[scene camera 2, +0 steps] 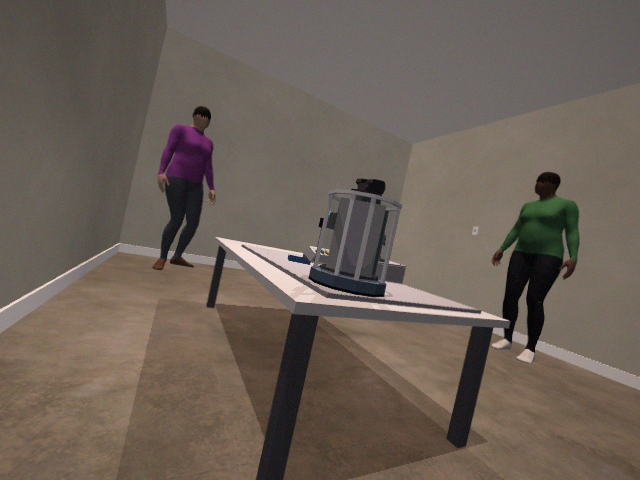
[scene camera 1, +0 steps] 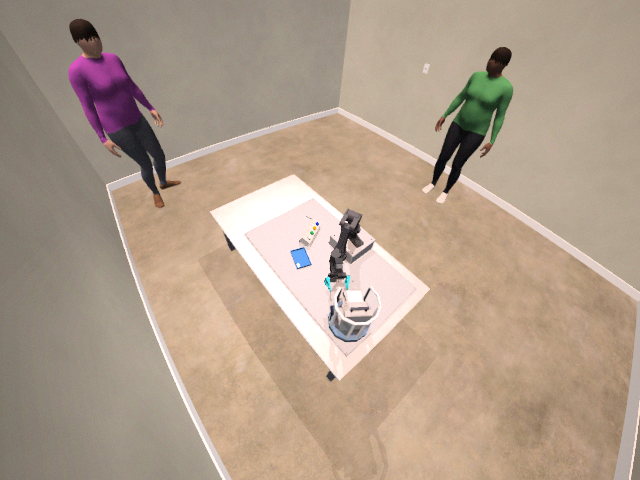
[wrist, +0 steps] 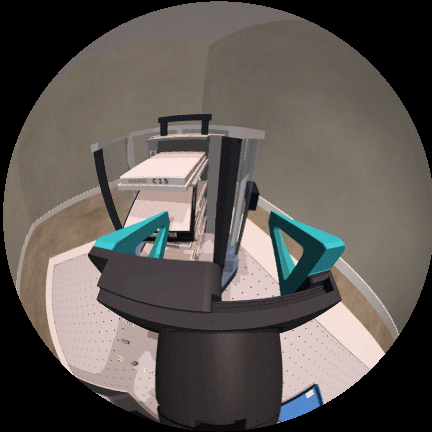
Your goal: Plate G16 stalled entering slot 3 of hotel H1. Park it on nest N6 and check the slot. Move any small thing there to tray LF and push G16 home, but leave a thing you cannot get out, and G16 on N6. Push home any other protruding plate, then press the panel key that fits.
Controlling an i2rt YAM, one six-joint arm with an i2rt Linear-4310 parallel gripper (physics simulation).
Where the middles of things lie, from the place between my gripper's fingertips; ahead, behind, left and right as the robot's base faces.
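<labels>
What I see is the round plate rack [scene camera 2: 357, 233], which is 6 cm below my hand, 12 cm to the left of it and 1 cm behind it.
</labels>
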